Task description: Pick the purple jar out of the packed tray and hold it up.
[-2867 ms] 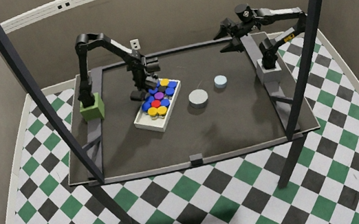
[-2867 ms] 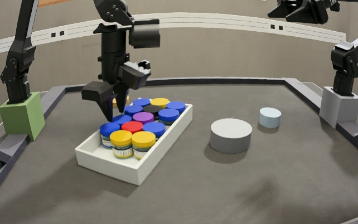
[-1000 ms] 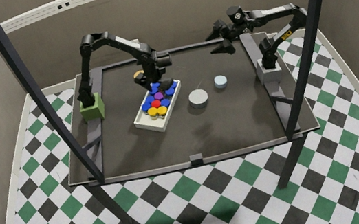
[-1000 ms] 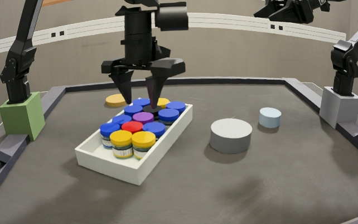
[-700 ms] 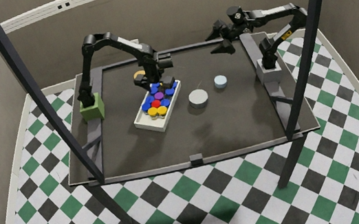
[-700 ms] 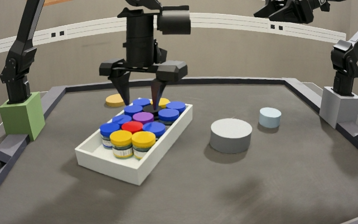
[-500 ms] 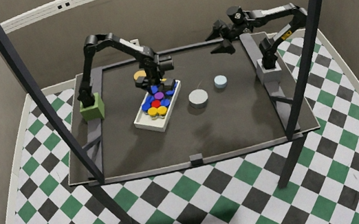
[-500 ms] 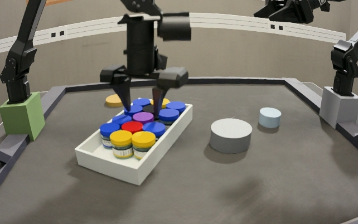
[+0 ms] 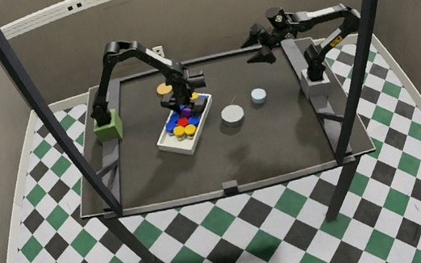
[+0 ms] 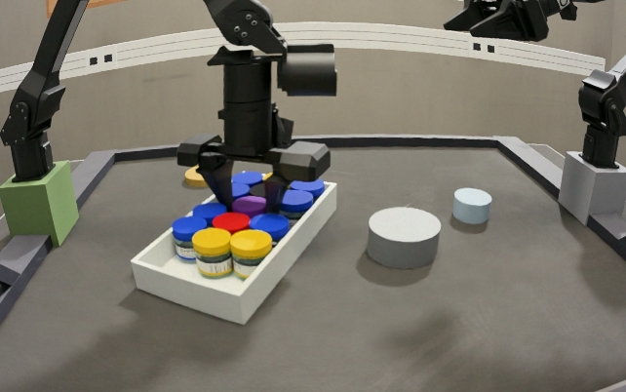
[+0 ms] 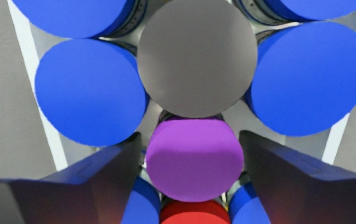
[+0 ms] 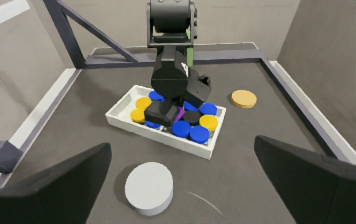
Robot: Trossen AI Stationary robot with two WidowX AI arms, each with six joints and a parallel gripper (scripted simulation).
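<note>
Now: the red jar 50 mm behind my left hand, 20 mm to the left of it and 30 mm below it. The rest, counted from my left hand: flat yellow disc: 210 mm ahead, 90 mm to the left, 50 mm below; purple jar: 30 mm below; grey cylinder: 50 mm behind, 180 mm to the right, 40 mm below.
</note>
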